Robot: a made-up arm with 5 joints. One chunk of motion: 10 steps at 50 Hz.
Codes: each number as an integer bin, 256 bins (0 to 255) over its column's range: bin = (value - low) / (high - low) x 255, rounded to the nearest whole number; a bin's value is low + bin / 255 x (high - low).
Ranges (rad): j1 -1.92..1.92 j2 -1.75..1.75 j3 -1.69..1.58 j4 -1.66..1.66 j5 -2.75..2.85
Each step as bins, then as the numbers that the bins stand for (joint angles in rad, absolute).
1 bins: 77 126 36 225 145
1 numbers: -0.7605 -0.0206 -1.2284 1.2694 0.4343
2 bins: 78 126 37 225 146
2 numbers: -0.7454 -0.0206 -1.2155 1.2694 0.4563
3 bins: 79 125 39 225 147
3 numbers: -0.7304 -0.0343 -1.1899 1.2694 0.4782
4 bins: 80 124 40 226 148
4 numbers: -0.7153 -0.0480 -1.1771 1.2824 0.5002
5 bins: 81 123 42 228 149
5 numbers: -0.7002 -0.0618 -1.1514 1.3085 0.5222
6 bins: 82 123 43 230 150
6 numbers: -0.6852 -0.0618 -1.1386 1.3345 0.5441
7 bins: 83 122 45 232 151
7 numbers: -0.6701 -0.0755 -1.1129 1.3605 0.5661
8 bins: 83 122 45 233 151
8 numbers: -0.6701 -0.0755 -1.1129 1.3736 0.5661
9 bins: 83 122 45 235 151
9 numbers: -0.6701 -0.0755 -1.1129 1.3996 0.5661
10 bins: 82 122 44 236 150
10 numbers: -0.6852 -0.0755 -1.1258 1.4126 0.5441
